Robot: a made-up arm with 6 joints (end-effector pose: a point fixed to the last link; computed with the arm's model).
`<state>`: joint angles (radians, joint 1 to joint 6).
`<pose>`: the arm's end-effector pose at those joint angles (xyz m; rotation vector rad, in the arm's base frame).
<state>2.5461 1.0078 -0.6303 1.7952 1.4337 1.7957</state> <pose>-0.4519 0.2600 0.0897 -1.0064 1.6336 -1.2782</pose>
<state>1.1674 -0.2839 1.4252 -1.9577 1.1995 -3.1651</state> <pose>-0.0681 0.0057 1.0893 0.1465 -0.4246 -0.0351</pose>
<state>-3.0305 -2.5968 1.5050 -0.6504 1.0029 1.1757</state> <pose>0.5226 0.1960 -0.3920 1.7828 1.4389 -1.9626</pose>
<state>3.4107 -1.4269 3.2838 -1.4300 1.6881 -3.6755</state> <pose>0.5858 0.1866 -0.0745 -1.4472 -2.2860 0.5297</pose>
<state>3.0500 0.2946 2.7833 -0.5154 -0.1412 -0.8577</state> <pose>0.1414 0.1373 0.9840 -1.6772 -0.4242 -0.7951</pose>
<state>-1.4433 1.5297 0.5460 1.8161 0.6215 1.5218</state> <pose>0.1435 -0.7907 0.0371 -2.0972 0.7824 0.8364</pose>
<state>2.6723 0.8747 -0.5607 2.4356 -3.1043 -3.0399</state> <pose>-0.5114 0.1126 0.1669 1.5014 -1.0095 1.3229</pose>
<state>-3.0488 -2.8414 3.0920 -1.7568 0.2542 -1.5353</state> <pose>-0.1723 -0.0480 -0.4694 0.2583 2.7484 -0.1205</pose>
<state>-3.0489 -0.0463 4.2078 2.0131 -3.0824 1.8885</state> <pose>0.0605 -0.0683 0.2800 -1.5655 -0.2781 -2.5951</pose>
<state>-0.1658 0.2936 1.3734 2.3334 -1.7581 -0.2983</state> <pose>0.2207 0.0835 1.0824 -0.2182 0.0030 -2.5018</pose>
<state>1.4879 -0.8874 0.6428 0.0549 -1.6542 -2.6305</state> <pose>0.1429 -0.3540 0.9239 1.9742 1.7763 0.3334</pose>
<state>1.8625 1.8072 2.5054 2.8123 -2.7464 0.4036</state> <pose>-0.3568 0.6222 0.4394 -0.4059 0.6447 -0.9879</pose>
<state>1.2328 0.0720 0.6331 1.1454 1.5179 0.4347</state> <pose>0.1595 0.2397 1.0380 -0.0505 -2.6382 0.7020</pose>
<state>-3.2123 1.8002 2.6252 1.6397 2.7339 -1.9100</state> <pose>-0.5743 0.0288 0.5520 0.2377 0.7413 -0.6140</pose>
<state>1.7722 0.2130 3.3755 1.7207 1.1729 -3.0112</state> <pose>0.0332 -0.2909 0.5107 -0.7812 2.1030 -1.7771</pose>
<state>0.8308 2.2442 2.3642 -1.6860 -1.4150 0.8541</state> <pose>0.4964 0.5730 -0.1513 0.4723 0.6268 2.2094</pose>
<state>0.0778 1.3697 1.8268 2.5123 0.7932 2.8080</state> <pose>0.7312 0.1965 0.6035 0.8254 0.4225 0.3890</pose>
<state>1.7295 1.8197 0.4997 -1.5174 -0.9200 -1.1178</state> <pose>-0.0486 0.3615 -0.2798 0.3020 2.3297 -0.9799</pose>
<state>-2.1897 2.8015 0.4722 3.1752 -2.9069 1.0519</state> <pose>0.2114 0.0005 -0.4505 0.6528 -2.0029 -0.7503</pose>
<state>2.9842 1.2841 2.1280 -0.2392 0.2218 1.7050</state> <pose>-0.6843 0.2778 0.6420 0.7912 -1.5030 1.5603</pose>
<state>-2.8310 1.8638 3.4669 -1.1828 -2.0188 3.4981</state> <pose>-0.5678 -0.1139 0.5165 -2.0868 2.0957 0.8712</pose>
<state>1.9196 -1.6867 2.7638 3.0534 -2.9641 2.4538</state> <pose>0.0206 -0.5579 -0.1814 1.4774 -0.2271 1.9467</pose>
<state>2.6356 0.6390 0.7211 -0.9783 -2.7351 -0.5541</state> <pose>-0.5374 0.4076 0.5004 2.5374 -1.0440 -0.6625</pose>
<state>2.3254 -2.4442 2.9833 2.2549 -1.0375 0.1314</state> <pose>-0.1262 -0.0244 -0.2995 -1.9947 -2.0312 0.4417</pose>
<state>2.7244 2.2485 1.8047 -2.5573 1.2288 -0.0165</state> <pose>-0.6620 0.1365 -0.2830 0.5398 1.3251 0.2365</pose>
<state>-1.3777 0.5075 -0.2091 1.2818 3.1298 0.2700</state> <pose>0.0709 -0.6180 0.5107 -0.9351 -1.7595 0.3677</pose>
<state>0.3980 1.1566 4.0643 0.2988 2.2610 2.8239</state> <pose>0.0812 -0.1442 0.4724 -2.2747 -0.3539 1.6180</pose>
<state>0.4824 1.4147 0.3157 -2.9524 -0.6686 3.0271</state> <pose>0.4452 0.4238 -0.0414 -0.1141 0.4281 0.5971</pose>
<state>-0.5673 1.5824 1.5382 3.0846 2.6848 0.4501</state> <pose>0.7990 -0.3055 0.2384 -0.7209 -0.4934 2.5354</pose>
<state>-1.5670 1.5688 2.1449 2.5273 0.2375 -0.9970</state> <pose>0.1433 -0.7205 0.5475 -1.5430 0.8972 -1.3676</pose>
